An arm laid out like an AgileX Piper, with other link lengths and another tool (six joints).
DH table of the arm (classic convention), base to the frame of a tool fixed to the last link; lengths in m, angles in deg. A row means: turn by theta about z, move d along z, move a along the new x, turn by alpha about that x. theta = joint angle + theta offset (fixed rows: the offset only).
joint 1: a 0; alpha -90; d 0.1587; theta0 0
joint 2: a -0.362; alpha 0; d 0; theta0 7.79
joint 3: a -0.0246; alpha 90; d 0; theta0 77.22
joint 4: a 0; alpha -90; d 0.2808; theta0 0
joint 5: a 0; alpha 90; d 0; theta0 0
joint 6: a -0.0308; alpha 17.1; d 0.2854; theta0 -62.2
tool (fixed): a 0; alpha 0; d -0.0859; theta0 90
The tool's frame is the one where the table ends.
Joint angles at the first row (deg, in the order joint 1, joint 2, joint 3, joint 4, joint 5, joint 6):
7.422 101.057 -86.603 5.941 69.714 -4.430
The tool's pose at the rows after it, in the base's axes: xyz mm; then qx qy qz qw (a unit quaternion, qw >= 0):
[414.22 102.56 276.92 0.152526 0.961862 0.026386 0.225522]
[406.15 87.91 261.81 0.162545 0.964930 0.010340 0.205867]
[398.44 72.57 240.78 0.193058 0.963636 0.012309 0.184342]
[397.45 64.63 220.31 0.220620 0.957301 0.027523 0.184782]
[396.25 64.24 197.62 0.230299 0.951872 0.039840 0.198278]
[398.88 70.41 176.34 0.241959 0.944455 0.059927 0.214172]
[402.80 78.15 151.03 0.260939 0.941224 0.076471 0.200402]
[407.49 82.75 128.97 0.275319 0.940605 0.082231 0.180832]
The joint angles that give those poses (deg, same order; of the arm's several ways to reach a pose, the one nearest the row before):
7.365 101.056 -86.030 3.052 69.620 -4.268
5.916 101.056 -83.292 2.141 69.551 -4.132
3.117 101.056 -78.792 3.747 67.285 -4.132
0.884 101.056 -74.017 6.374 61.988 -4.830
0.240 101.057 -68.732 8.306 54.898 -6.139
0.177 101.740 -64.210 11.789 47.448 -8.020
0.115 104.757 -62.211 16.032 43.681 -9.665
0.115 108.165 -62.047 18.518 42.226 -10.331

